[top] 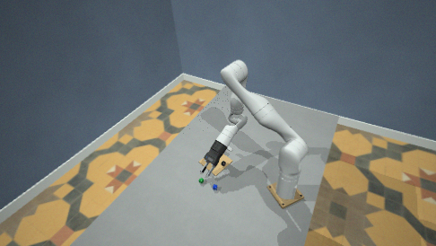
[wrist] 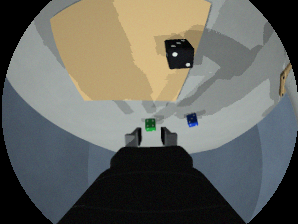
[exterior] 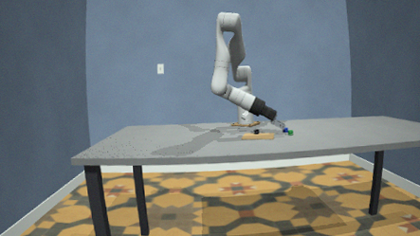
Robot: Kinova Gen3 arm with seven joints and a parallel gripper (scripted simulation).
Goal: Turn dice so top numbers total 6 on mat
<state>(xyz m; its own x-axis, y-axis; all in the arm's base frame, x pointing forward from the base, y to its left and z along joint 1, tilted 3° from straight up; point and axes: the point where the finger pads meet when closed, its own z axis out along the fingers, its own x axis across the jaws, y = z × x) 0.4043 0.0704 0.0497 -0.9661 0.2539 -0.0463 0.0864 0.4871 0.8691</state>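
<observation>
My gripper is now 4 cm to the right of the green die, 4 cm above it and 1 cm short of it. Round my hand: black die 10 cm to the right, 5 cm behind, 3 cm below; blue die 7 cm behind, 5 cm to the left, 4 cm below; tan mat 11 cm to the right, 4 cm below.
</observation>
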